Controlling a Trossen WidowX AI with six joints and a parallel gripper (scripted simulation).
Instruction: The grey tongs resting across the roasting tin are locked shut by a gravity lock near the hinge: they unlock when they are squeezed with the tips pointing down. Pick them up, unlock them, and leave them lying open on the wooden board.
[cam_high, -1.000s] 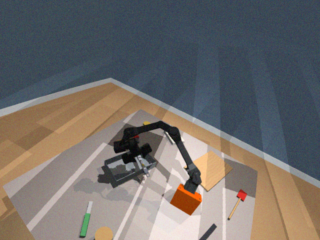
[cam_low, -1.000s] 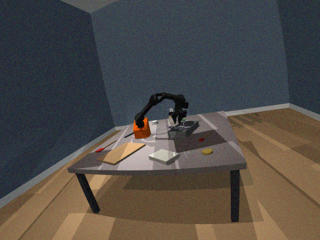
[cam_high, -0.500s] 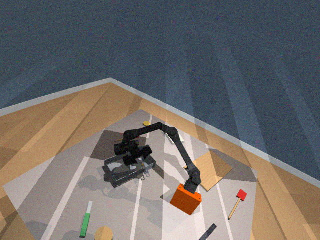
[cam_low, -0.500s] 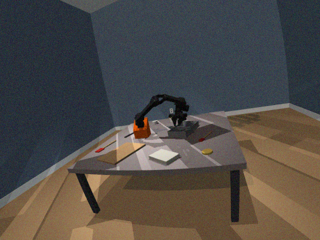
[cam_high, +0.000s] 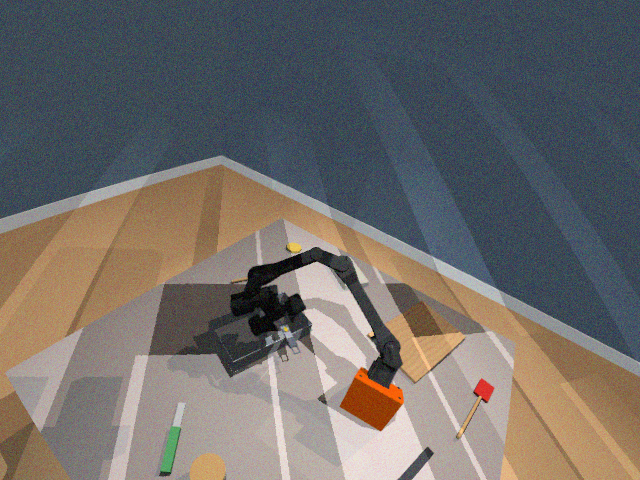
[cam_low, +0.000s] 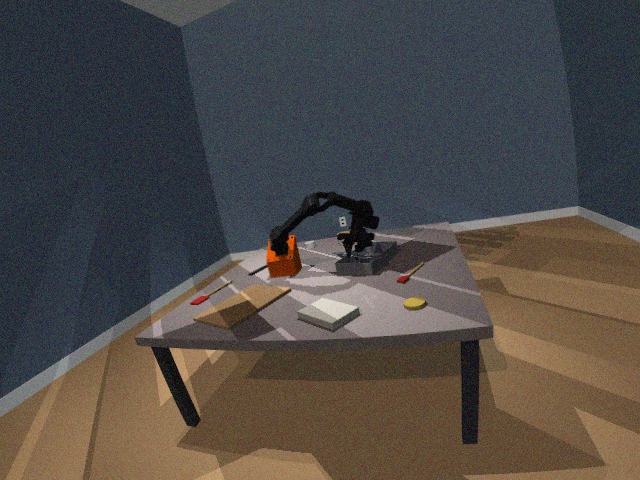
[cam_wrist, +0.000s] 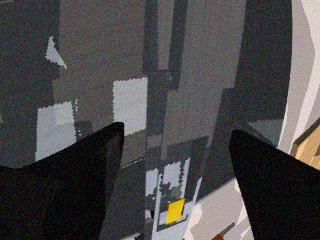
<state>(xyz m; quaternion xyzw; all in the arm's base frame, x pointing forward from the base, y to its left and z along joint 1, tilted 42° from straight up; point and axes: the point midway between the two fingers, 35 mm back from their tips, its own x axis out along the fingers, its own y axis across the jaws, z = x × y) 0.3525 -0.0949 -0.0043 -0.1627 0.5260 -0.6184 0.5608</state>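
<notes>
Right now my gripper tip is 30 mm to the right of the yellow lock piece, 20 mm below it and 20 mm past it. From my gripper tip the other things lie so: green-handled tool 450 mm to the left, 60 mm ahead, 40 mm below; wooden board 450 mm behind, 280 mm to the right, 40 mm below; roasting tin 70 mm ahead, 40 mm to the left, 20 mm below.
</notes>
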